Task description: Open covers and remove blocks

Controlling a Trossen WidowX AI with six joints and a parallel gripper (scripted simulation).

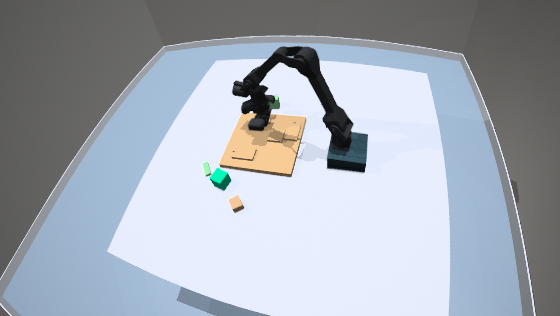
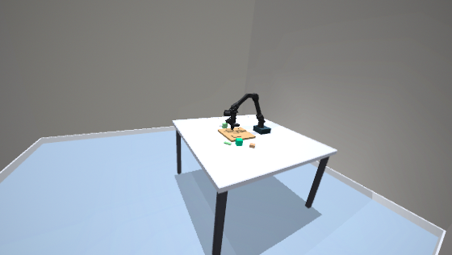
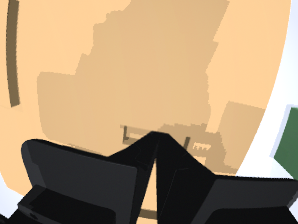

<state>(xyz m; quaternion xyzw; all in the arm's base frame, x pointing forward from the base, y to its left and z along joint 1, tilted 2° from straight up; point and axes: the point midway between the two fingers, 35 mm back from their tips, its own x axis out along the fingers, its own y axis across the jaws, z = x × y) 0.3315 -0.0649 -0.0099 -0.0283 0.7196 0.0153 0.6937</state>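
Now: the tan puzzle board 3 cm behind my gripper tip and 8 cm to the left of it. From my gripper tip the other things lie so: tan cube 1 cm behind, 37 cm to the left, 1 cm below; then light green bar 18 cm ahead, 25 cm to the left, 2 cm below; then green cube 8 cm ahead, 29 cm to the left.
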